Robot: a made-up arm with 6 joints.
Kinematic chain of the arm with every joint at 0, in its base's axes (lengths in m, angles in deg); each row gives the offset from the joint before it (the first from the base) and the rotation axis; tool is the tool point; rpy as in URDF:
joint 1: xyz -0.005 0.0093 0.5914 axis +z
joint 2: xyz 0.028 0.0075 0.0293 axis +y
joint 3: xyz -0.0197 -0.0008 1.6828 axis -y
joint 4: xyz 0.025 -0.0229 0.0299 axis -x
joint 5: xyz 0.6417 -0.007 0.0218 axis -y
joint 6: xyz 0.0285 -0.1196 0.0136 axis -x
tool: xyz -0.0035 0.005 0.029 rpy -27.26 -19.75 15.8
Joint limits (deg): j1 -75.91..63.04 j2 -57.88..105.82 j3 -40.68..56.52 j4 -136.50..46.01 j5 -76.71..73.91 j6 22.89..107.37
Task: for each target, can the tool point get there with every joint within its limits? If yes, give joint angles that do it. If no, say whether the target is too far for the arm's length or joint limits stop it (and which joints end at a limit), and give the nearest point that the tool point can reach.
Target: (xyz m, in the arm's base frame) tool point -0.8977 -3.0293 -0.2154
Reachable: no: too far | nearest point 0.4025 -2.1919 -0.0620 | short by 1.554 m
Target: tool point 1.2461 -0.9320 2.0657
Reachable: yes | joints -36.51 30.66 35.47 -107.21 -10.60 89.27
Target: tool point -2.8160 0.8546 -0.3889
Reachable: no: too far | nearest point -1.7354 0.5297 2.0172 | short by 2.658 m
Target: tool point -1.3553 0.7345 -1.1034
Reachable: no: joint limits stop it (at a limit: joint 1, joint 2, joint 4, joint 5, joint 6) | nearest point 0.4382 1.0124 -0.2615 | short by 2.001 m
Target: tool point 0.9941 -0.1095 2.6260
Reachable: yes | joints -0.17 13.90 40.89 -1.61 18.67 98.78
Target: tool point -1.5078 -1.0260 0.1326
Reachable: no: joint limits stop it (at a limit: joint 1, joint 2, joint 3, joint 6) | nearest point 0.1237 -1.0744 -0.1845 | short by 1.663 m
